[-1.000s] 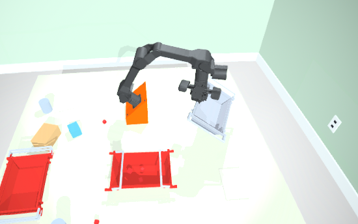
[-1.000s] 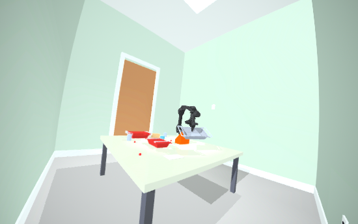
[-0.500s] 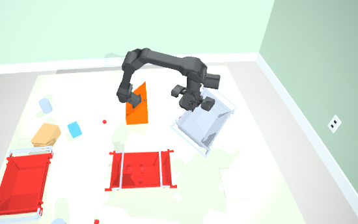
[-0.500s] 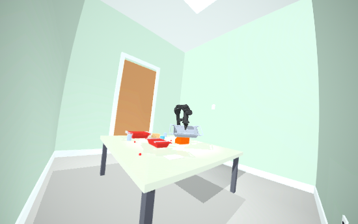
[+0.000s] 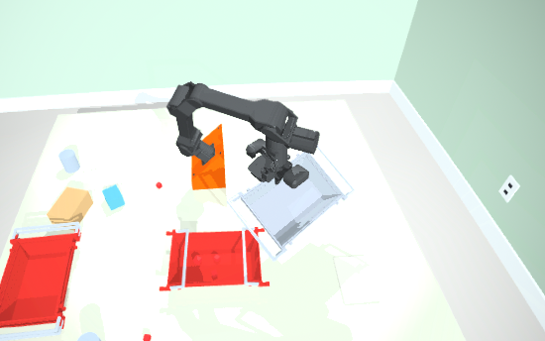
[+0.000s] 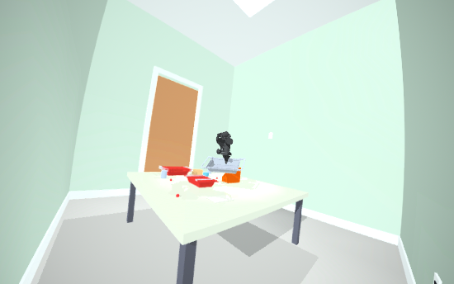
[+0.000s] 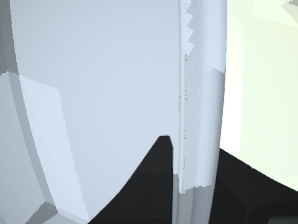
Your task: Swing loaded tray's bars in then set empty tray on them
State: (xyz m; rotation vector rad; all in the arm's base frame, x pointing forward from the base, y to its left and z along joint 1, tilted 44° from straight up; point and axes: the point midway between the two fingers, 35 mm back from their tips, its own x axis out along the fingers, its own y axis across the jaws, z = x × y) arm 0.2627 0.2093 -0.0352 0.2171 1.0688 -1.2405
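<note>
My gripper tip is now 6 cm short of the grey tray and 4 cm to the right of it. Round my gripper tip: tan block 15 cm behind, 64 cm to the right, 18 cm below; cyan cube 19 cm behind, 51 cm to the right, 19 cm below.
</note>
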